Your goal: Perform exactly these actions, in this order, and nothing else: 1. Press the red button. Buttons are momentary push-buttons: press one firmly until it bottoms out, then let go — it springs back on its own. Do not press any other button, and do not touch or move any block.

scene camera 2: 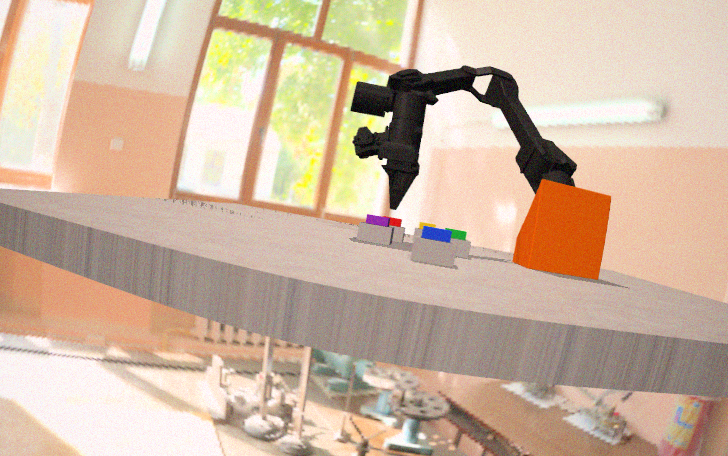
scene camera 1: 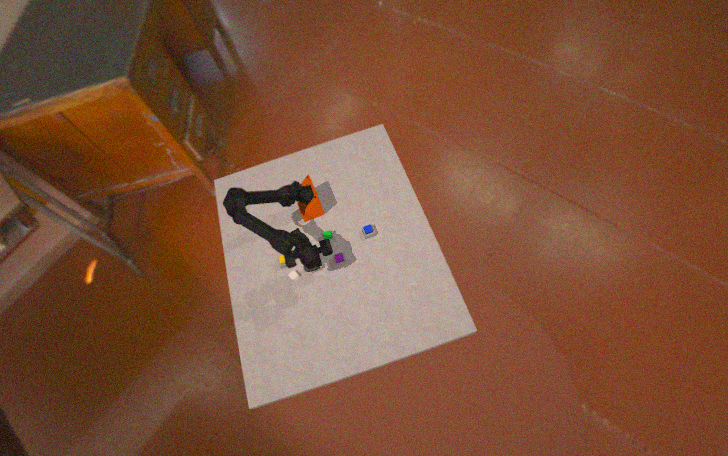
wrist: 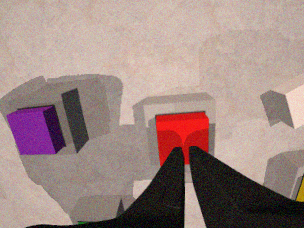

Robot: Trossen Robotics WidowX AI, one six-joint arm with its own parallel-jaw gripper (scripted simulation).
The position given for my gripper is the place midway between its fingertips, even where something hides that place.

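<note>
Scene camera 2: my gripper (scene camera 2: 393, 209), shut, holding nothing. Wrist view: gripper again (wrist: 185, 153); red button (wrist: 176, 130); purple button (wrist: 37, 131).
</note>
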